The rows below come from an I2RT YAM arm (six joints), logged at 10 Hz.
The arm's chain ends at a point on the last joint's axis. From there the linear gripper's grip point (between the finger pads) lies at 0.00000 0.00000 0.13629 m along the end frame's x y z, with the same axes.
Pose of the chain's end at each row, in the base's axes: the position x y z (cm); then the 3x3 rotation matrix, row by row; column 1 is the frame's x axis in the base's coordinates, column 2 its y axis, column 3 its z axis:
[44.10, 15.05, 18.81], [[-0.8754, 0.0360, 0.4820], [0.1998, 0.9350, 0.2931], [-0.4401, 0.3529, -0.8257]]
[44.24, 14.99, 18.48], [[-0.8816, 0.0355, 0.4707], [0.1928, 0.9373, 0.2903], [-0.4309, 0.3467, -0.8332]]
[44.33, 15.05, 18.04], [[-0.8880, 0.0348, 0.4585], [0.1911, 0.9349, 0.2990], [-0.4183, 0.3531, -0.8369]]
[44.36, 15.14, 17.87], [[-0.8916, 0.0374, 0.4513], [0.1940, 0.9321, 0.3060], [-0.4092, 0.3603, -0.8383]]
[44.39, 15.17, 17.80], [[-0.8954, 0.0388, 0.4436], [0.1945, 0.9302, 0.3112], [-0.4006, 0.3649, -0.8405]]
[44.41, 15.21, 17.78], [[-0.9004, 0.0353, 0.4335], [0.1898, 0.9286, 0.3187], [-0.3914, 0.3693, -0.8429]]
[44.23, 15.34, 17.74], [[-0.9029, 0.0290, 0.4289], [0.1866, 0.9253, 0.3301], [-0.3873, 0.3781, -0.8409]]
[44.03, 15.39, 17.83], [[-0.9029, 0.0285, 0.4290], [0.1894, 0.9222, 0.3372], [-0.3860, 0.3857, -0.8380]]
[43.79, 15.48, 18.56], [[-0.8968, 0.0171, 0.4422], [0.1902, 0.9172, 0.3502], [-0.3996, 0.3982, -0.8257]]
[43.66, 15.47, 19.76], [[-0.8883, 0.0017, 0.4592], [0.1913, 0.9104, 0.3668], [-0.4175, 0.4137, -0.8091]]
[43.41, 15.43, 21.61], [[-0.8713, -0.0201, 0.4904], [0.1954, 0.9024, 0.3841], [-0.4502, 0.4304, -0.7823]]
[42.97, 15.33, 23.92], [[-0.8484, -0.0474, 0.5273], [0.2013, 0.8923, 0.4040], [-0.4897, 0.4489, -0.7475]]
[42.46, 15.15, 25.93], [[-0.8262, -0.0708, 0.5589], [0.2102, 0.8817, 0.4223], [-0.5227, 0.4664, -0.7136]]
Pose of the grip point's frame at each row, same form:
[50.67, 19.04, 7.56], [[-0.8754, 0.0360, 0.4820], [0.1998, 0.9350, 0.2931], [-0.4401, 0.3529, -0.8257]]
[50.66, 18.95, 7.12], [[-0.8816, 0.0355, 0.4707], [0.1928, 0.9373, 0.2903], [-0.4309, 0.3467, -0.8332]]
[50.58, 19.13, 6.63], [[-0.8880, 0.0348, 0.4585], [0.1911, 0.9349, 0.2990], [-0.4183, 0.3531, -0.8369]]
[50.51, 19.31, 6.44], [[-0.8916, 0.0374, 0.4513], [0.1940, 0.9321, 0.3060], [-0.4092, 0.3603, -0.8383]]
[50.44, 19.41, 6.34], [[-0.8954, 0.0388, 0.4436], [0.1945, 0.9302, 0.3112], [-0.4006, 0.3649, -0.8405]]
[50.32, 19.55, 6.29], [[-0.9004, 0.0353, 0.4335], [0.1898, 0.9286, 0.3187], [-0.3914, 0.3693, -0.8429]]
[50.08, 19.84, 6.28], [[-0.9029, 0.0290, 0.4289], [0.1866, 0.9253, 0.3301], [-0.3873, 0.3781, -0.8409]]
[49.88, 19.99, 6.41], [[-0.9029, 0.0285, 0.4290], [0.1894, 0.9222, 0.3372], [-0.3860, 0.3857, -0.8380]]
[49.82, 20.25, 7.31], [[-0.8968, 0.0171, 0.4422], [0.1902, 0.9172, 0.3502], [-0.3996, 0.3982, -0.8257]]
[49.92, 20.47, 8.73], [[-0.8883, 0.0017, 0.4592], [0.1913, 0.9104, 0.3668], [-0.4175, 0.4137, -0.8091]]
[50.09, 20.66, 10.95], [[-0.8713, -0.0201, 0.4904], [0.1954, 0.9024, 0.3841], [-0.4502, 0.4304, -0.7823]]
[50.16, 20.84, 13.73], [[-0.8484, -0.0474, 0.5273], [0.2013, 0.8923, 0.4040], [-0.4897, 0.4489, -0.7475]]
[50.08, 20.91, 16.20], [[-0.8262, -0.0708, 0.5589], [0.2102, 0.8817, 0.4223], [-0.5227, 0.4664, -0.7136]]

